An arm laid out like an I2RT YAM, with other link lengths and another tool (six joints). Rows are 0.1 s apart.
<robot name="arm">
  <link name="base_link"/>
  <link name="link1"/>
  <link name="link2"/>
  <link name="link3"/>
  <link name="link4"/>
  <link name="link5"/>
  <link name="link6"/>
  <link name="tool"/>
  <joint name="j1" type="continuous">
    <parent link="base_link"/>
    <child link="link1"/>
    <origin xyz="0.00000 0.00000 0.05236" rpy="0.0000 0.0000 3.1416"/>
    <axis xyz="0 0 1"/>
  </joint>
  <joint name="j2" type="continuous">
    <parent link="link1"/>
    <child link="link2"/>
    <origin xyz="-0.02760 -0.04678 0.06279" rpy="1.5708 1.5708 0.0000"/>
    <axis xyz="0 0 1"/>
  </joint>
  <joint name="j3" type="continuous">
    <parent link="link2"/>
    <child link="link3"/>
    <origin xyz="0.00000 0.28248 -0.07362" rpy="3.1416 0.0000 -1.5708"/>
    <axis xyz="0 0 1"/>
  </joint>
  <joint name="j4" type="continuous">
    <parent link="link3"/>
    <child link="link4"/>
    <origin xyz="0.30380 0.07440 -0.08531" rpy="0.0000 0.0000 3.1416"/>
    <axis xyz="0 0 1"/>
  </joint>
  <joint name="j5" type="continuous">
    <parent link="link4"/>
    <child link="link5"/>
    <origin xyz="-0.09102 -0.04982 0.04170" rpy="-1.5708 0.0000 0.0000"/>
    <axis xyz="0 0 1"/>
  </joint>
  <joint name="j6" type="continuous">
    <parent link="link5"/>
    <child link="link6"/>
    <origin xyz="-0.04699 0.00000 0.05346" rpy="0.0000 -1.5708 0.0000"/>
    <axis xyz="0 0 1"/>
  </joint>
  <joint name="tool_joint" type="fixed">
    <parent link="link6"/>
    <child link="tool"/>
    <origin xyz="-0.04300 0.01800 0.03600" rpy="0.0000 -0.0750 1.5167"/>
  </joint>
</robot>
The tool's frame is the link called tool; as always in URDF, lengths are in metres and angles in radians. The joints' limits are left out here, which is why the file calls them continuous.
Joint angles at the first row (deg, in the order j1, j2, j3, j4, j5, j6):
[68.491 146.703 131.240 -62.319 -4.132 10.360]
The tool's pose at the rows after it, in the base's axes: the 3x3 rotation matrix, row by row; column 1 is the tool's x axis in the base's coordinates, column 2 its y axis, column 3 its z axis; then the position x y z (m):
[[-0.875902, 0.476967, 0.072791], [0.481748, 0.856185, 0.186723], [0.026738, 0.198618, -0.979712]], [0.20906, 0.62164, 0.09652]
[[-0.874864, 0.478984, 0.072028], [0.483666, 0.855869, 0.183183], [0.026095, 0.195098, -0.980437]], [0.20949, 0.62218, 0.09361]
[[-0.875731, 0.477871, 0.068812], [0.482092, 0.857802, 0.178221], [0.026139, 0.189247, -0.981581]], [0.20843, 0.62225, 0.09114]
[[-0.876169, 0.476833, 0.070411], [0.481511, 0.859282, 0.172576], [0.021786, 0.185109, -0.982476]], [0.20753, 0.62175, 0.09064]
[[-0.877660, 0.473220, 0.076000], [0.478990, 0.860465, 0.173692], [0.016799, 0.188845, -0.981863]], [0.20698, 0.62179, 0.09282]
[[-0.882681, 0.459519, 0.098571], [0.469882, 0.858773, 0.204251], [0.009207, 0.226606, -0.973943]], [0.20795, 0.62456, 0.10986]
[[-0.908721, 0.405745, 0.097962], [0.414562, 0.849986, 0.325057], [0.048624, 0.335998, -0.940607]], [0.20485, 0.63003, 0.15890]
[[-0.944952, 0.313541, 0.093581], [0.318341, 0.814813, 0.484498], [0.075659, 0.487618, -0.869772]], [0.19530, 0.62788, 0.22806]
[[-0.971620, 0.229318, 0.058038], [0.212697, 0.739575, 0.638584], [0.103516, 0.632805, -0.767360]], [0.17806, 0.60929, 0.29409]
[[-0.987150, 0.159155, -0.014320], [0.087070, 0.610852, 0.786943], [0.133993, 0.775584, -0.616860]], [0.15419, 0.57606, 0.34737]
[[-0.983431, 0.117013, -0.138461], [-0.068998, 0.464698, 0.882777], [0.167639, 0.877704, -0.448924]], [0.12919, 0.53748, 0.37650]
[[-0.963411, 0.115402, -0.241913], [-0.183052, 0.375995, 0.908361], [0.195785, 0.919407, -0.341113]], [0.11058, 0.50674, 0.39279]
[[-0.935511, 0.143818, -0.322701], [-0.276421, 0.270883, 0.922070], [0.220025, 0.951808, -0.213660]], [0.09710, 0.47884, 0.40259]
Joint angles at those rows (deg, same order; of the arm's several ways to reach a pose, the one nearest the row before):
[68.554 147.223 131.414 -62.067 -4.290 10.642]
[68.548 147.684 131.745 -62.138 -4.257 10.752]
[68.629 147.959 131.857 -62.315 -4.309 10.730]
[68.713 147.965 131.852 -62.578 -4.090 10.724]
[68.785 147.727 131.806 -62.602 -3.803 10.572]
[68.818 146.593 132.432 -62.264 -3.230 9.897]
[68.731 142.358 132.058 -59.610 -5.812 7.122]
[68.720 135.207 129.357 -55.001 -9.383 2.893]
[68.730 124.987 121.085 -47.582 -14.519 -0.134]
[68.747 112.539 107.361 -35.444 -21.658 -1.411]
[68.621 101.719 93.197 -22.011 -31.078 -0.948]
[68.643 94.762 84.717 -14.381 -38.082 0.955]
[68.643 88.699 75.701 -2.811 -43.812 5.902]

